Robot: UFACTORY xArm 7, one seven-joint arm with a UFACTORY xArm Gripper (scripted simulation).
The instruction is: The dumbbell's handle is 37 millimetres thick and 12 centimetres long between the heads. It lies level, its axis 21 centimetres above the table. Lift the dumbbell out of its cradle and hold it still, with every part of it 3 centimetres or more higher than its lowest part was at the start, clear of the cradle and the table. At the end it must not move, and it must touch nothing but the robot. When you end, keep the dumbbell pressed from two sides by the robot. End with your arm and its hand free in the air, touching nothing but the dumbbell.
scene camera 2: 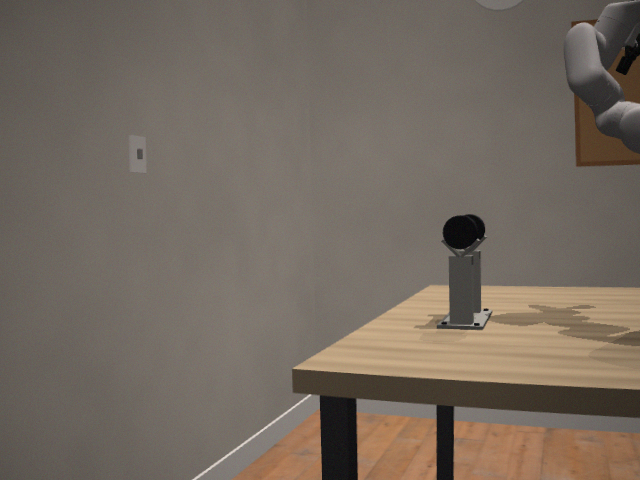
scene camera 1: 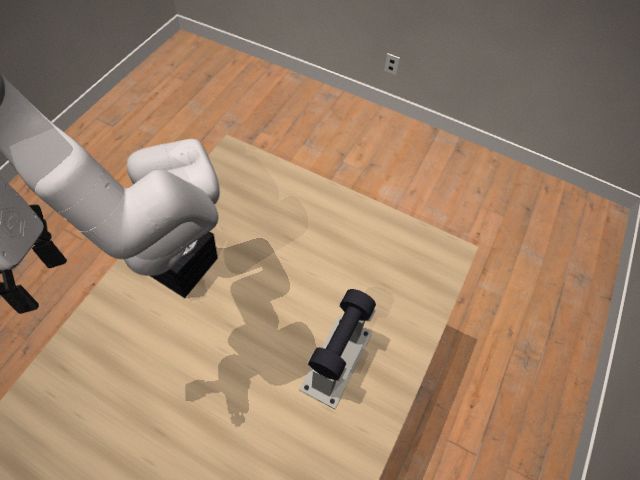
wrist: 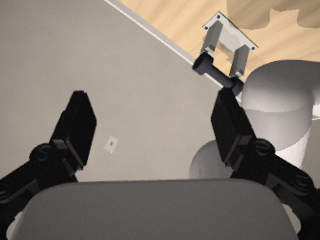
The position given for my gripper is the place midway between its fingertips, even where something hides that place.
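I can see my gripper (scene camera 1: pixel 44 286), and the wrist view shows me the same gripper (wrist: pixel 153 104). A dumbbell (scene camera 1: pixel 357 305) is here as well; I see it (scene camera 2: pixel 459 232) from scene camera 2, while in the wrist view I find the dumbbell (wrist: pixel 203 64) again. Then there is a cradle (scene camera 2: pixel 465 312), and scene camera 1 gives me a look at it (scene camera 1: pixel 318 387), as does the wrist view, with the cradle (wrist: pixel 232 38) visible there.
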